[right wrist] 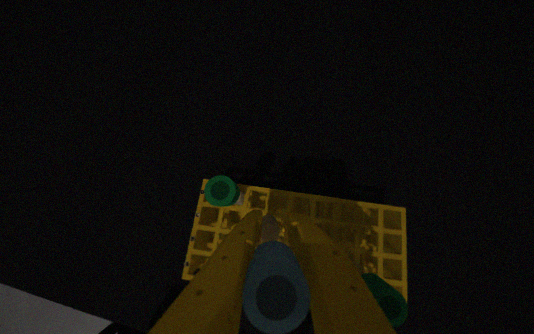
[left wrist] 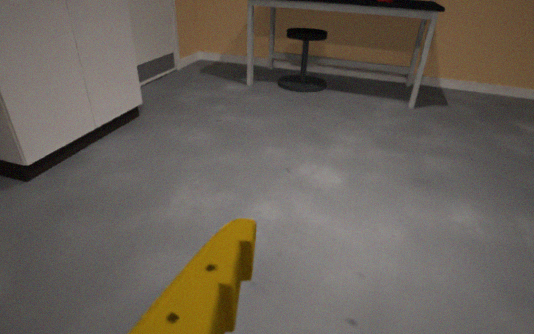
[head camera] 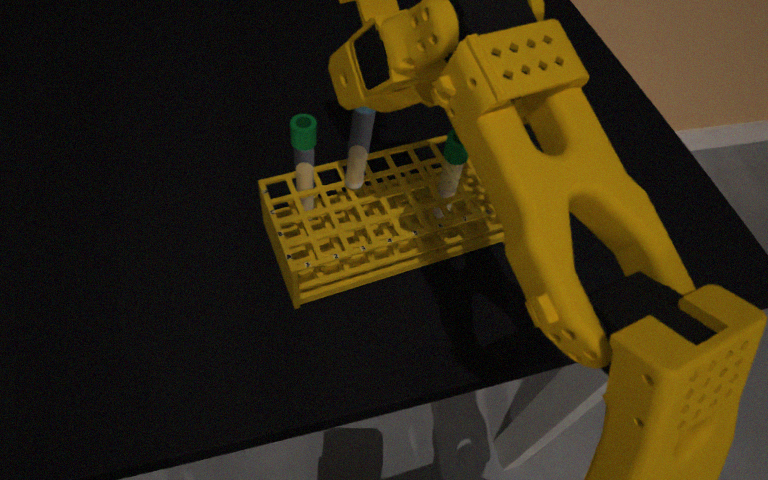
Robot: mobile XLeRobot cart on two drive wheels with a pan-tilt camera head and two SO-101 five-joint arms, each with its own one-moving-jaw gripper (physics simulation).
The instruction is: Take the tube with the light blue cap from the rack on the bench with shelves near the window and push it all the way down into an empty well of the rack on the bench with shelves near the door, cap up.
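Frame: origin at the left arm's base, x left, y back, z up, level; centimetres.
Seen in the pictures: left hand, tool point: [left wrist: 254,242]; right hand, tool point: [right wrist: 261,221] [head camera: 347,91].
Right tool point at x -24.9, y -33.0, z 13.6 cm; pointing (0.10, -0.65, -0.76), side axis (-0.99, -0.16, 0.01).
Offsets run from my right tool point to a thing's top centre. Level surfaces: height alone.
The tube with the light blue cap @[dz +2.1, dx -0.7, dy +1.3 cm] [head camera: 360,133] [right wrist: 276,285] is cap up and leans slightly in the head view. My right gripper [head camera: 360,103] [right wrist: 281,221] is shut on it near the cap, one jaw on each side. The tube's rounded lower end shows over the back part of the yellow rack [head camera: 295,285] [right wrist: 405,237]; whether it is inside a well I cannot tell. My right arm hides the rack's right end in the head view. My left gripper [left wrist: 246,237] is fully open over the floor, one notched jaw showing, away from the rack.
Two green-capped tubes stand in the rack, one @[dz -3.0, dx +3.0, dy -0.7 cm] [head camera: 303,133] [right wrist: 221,190] near the left, another @[dz -2.9, dx -7.9, dy +2.9 cm] [head camera: 455,150] [right wrist: 390,304] near the right. The rack stands on the black bench @[dz -14.9 cm] [head camera: 169,339]. The left wrist view shows a white cabinet [left wrist: 75,75], a stool [left wrist: 307,34] and another bench [left wrist: 345,6].
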